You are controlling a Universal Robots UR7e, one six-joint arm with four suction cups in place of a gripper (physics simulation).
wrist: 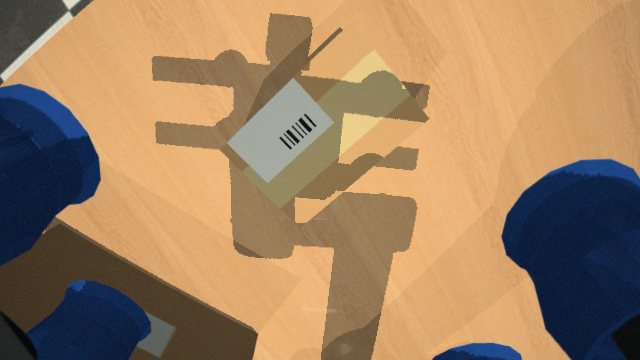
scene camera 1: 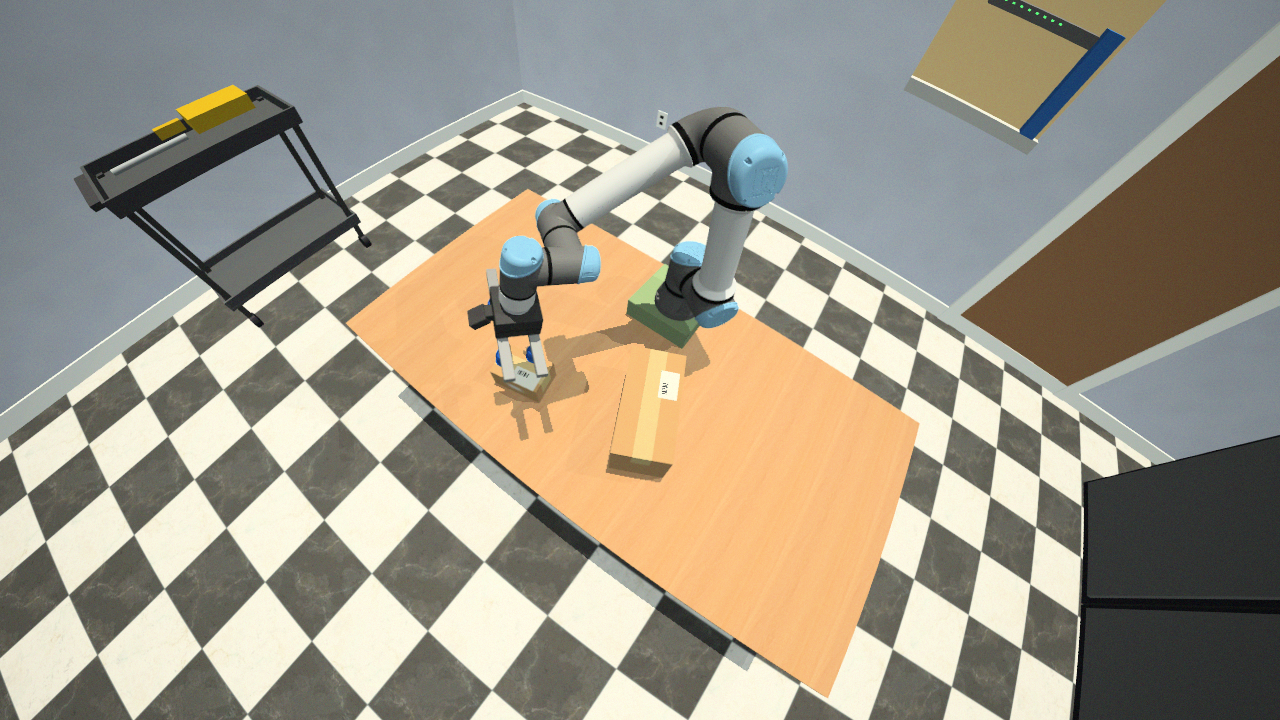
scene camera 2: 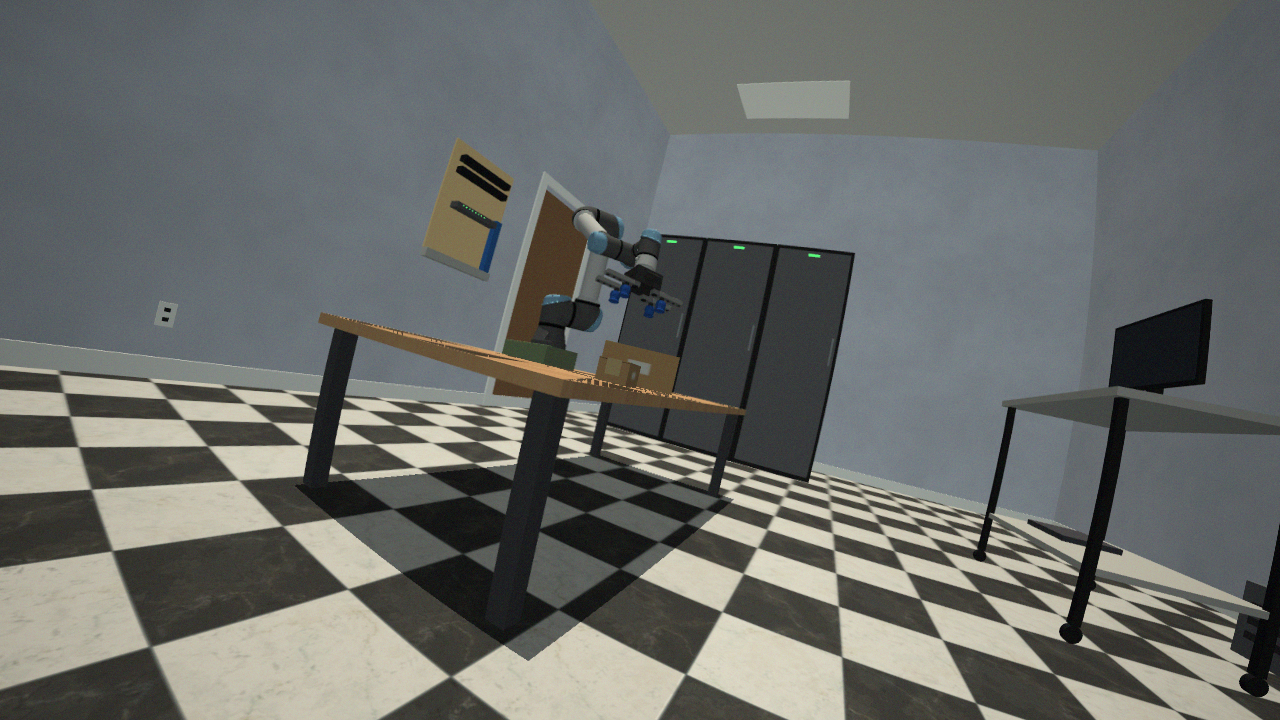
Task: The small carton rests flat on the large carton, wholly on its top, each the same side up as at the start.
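Where they show: hand, its tool point: (wrist: 288, 284) (scene camera 2: 636, 306); arm's base, origin of its link: (scene camera 1: 677, 302) (scene camera 2: 547, 347).
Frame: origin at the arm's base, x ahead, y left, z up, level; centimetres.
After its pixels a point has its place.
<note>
The small carton (scene camera 1: 528, 380) {z 0.3, x 52.1, y -11.4 cm} (scene camera 2: 617, 371) {z -3.4, x 54.9, y -22.7 cm} (wrist: 305, 135) {z 0.3, x 51.3, y -14.6 cm} lies flat on the table, with a white barcode label and yellow tape on its top. The large carton (scene camera 1: 650, 407) {z 8.1, x 36.9, y 19.5 cm} (scene camera 2: 662, 368) {z 2.2, x 47.5, y 17.3 cm} (wrist: 200, 330) {z -3.1, x 33.3, y 8.0 cm} lies flat on the table apart from it, also with tape and a white label on top; part of it shows in the wrist view. My gripper (scene camera 1: 519, 351) {z 19.3, x 50.5, y -14.6 cm} (scene camera 2: 637, 300) {z 19.3, x 50.5, y -14.6 cm} (wrist: 300, 265) {z 19.3, x 50.5, y -14.6 cm}, with four blue suction cups facing down, hangs above the small carton without touching it and holds nothing. Its shadow falls across the small carton. Its arms partly cover that carton in scene camera 1.
The wooden table (scene camera 1: 760, 501) {z -7.2, x 30.5, y 57.9 cm} (scene camera 2: 429, 344) {z -7.5, x 46.1, y -80.5 cm} carries both cartons and the green block (scene camera 1: 644, 313) {z -1.2, x 10.4, y -5.0 cm} (scene camera 2: 541, 351) {z -2.5, x 9.2, y -12.0 cm} under my arm's base. The small carton is near the table's long edge. A black cart (scene camera 1: 201, 170) and tall black cabinets (scene camera 1: 1181, 528) (scene camera 2: 729, 331) stand away from the table.
</note>
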